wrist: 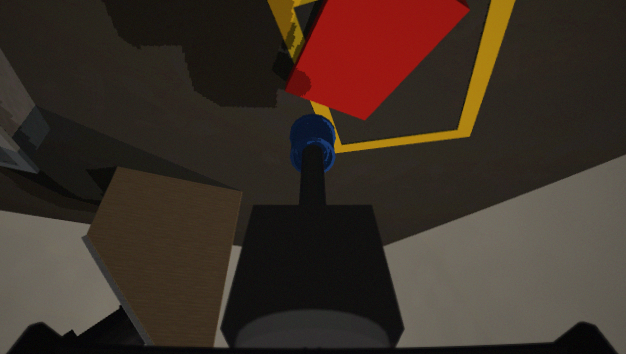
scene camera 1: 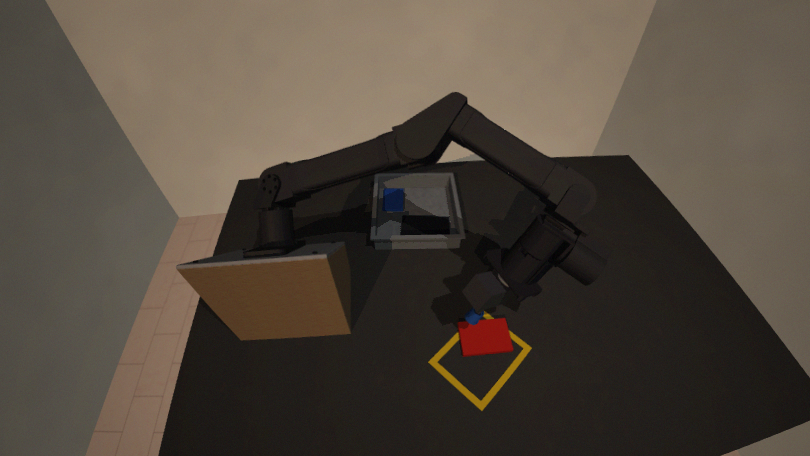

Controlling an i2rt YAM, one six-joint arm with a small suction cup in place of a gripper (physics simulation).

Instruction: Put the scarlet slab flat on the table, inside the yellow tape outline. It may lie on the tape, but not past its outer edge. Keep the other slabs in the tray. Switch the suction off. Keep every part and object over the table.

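Frame: origin at the arm's base, x left, y back, z up, level; centimetres.
Seen in the pictures: hand at its tool point: [wrist: 312, 135] [scene camera 1: 471, 318]; arm's base at its link origin: [wrist: 146, 315] [scene camera 1: 279, 250].
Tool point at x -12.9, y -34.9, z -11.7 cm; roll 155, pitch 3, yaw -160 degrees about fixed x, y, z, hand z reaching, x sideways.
Offsets run from my tool point to a thing's top centre. "spot": to the spot under its first point.
The scarlet slab @(dx -2.1, dy -3.2, dz -4.8 cm) [scene camera 1: 486, 337] [wrist: 370, 50] lies flat on the table, partly inside the yellow tape outline @(spot: dx -10.7, dy -4.7, dz -5.7 cm) [scene camera 1: 503, 376] [wrist: 481, 75]. In the scene view it lies across the two upper sides, with its two upper corners past the tape's outer edge. My gripper, a blue suction cup [scene camera 1: 473, 317] [wrist: 312, 131], is off and holds nothing. It hangs just above and beside the slab's upper left corner, apart from it in the wrist view. In the scene view, a blue slab @(dx +41.2, dy +10.5, dz -4.6 cm) [scene camera 1: 393, 199] and a black slab @(dx +28.8, dy +3.6, dz -4.6 cm) [scene camera 1: 426, 224] lie in the grey tray @(dx +34.7, dy +5.2, dz -0.8 cm) [scene camera 1: 416, 239].
A wooden block [scene camera 1: 283, 297] [wrist: 175, 250] with a grey top plate carries my arm's base at the left. My arm [scene camera 1: 498, 152] arches over the tray. The table's left edge [scene camera 1: 195, 311] is near the block, with tiled floor beyond.
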